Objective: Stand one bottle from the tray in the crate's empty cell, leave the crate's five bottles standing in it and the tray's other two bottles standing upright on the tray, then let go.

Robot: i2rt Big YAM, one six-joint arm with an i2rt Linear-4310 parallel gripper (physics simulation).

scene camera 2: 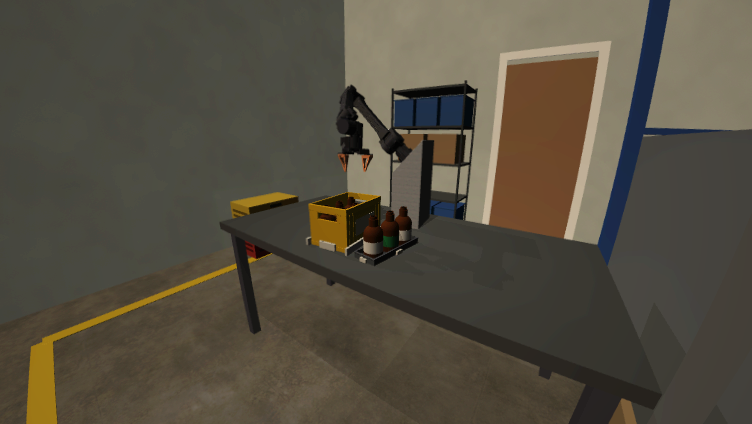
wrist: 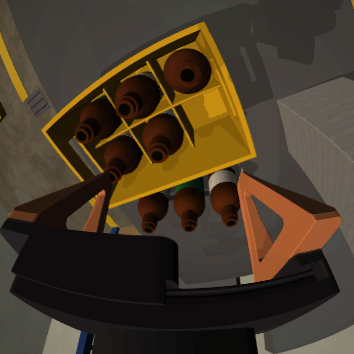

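Pixels of known places: gripper, fingertip midpoint: (scene camera 2: pixel 355 171) (wrist: pixel 174 178); arm's base at its link origin: (scene camera 2: pixel 410 160).
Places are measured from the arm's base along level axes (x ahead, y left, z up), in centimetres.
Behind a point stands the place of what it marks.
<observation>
The yellow crate (scene camera 2: pixel 328 231) @(x 53.1, y -7.8, z -24.6 cm) (wrist: pixel 238 105) @(x 26.1, y -9.6, z -14.6 cm) stands on the table. In the wrist view several brown bottles stand in it: three in one row, (wrist: pixel 187 70) @(x 30.7, y -15.2, z -15.8 cm) being nearest the empty cell, and two in the other row. The empty cell (wrist: pixel 212 132) @(x 30.2, y -1.9, z -25.8 cm) is at the right end of that second row. Three brown bottles stand upright on the dark tray (scene camera 2: pixel 374 260) @(x 54.1, y 15.2, z -29.9 cm) beside the crate: a white-labelled one (scene camera 2: pixel 372 237) @(x 51.5, y 12.5, z -22.8 cm), a green-labelled one (scene camera 2: pixel 389 230) @(x 42.9, y 14.2, z -22.5 cm) (wrist: pixel 189 200) @(x 38.6, y 9.4, z -21.1 cm) in the middle, and another white-labelled one (scene camera 2: pixel 403 222) @(x 34.0, y 15.2, z -21.6 cm). My gripper (scene camera 2: pixel 354 170) @(x 33.6, y -9.7, z -3.3 cm) (wrist: pixel 174 178) @(x 33.6, y -9.7, z -3.3 cm) is open and empty, high above the crate.
The grey block (scene camera 2: pixel 413 184) @(x 12.2, y 8.2, z -10.0 cm) (wrist: pixel 320 120) @(x 11.8, y -3.2, z -17.6 cm) bearing the arm stands on the table (scene camera 2: pixel 473 294) @(x 51.8, y 48.6, z -32.1 cm) behind the tray. Pale brackets (scene camera 2: pixel 327 245) @(x 54.3, y -7.5, z -30.2 cm) lie along the crate's base. A shelf rack (scene camera 2: pixel 466 105) and a yellow and red box stack (scene camera 2: pixel 263 202) stand beyond the table.
</observation>
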